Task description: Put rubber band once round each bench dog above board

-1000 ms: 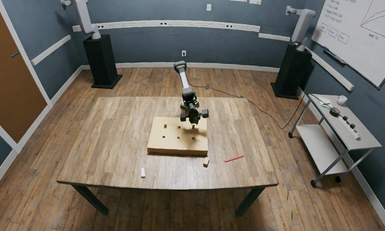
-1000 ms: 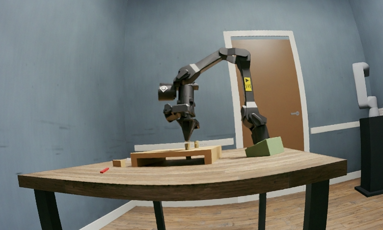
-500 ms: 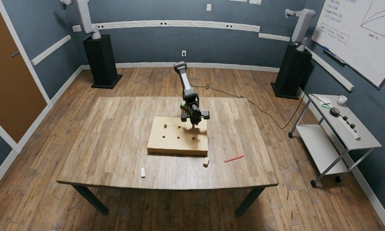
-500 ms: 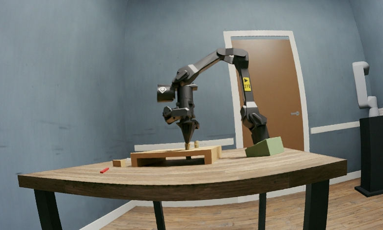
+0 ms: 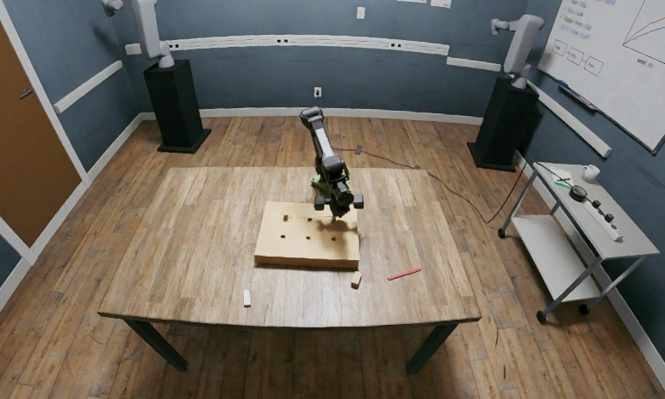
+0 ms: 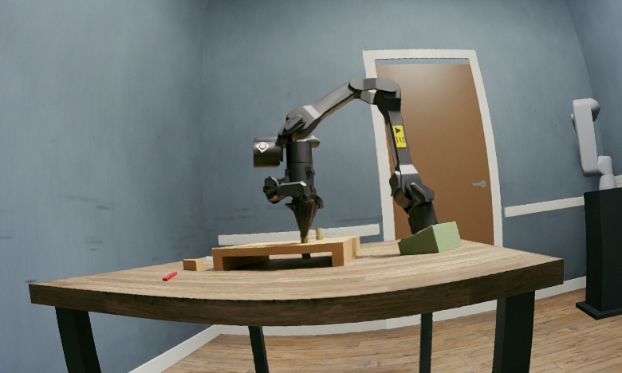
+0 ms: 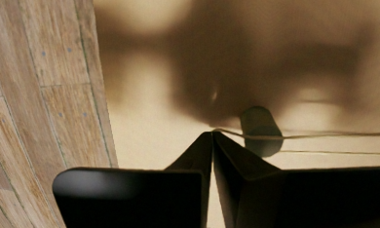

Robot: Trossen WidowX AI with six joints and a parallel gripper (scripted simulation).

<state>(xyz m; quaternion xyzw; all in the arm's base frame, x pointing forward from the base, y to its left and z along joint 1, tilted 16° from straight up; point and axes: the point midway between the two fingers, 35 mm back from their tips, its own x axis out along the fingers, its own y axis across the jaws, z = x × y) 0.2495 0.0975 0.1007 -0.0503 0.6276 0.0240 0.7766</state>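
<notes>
My hand is 110 mm to the left of the tan board, 70 mm above it and 60 mm short of it. From my hand the other things lie so: wooden block: 250 mm ahead, 90 mm to the left, 90 mm below; white piece: 380 mm ahead, 280 mm to the right, 90 mm below; red stick: 270 mm to the left, 200 mm ahead, 100 mm below.
</notes>
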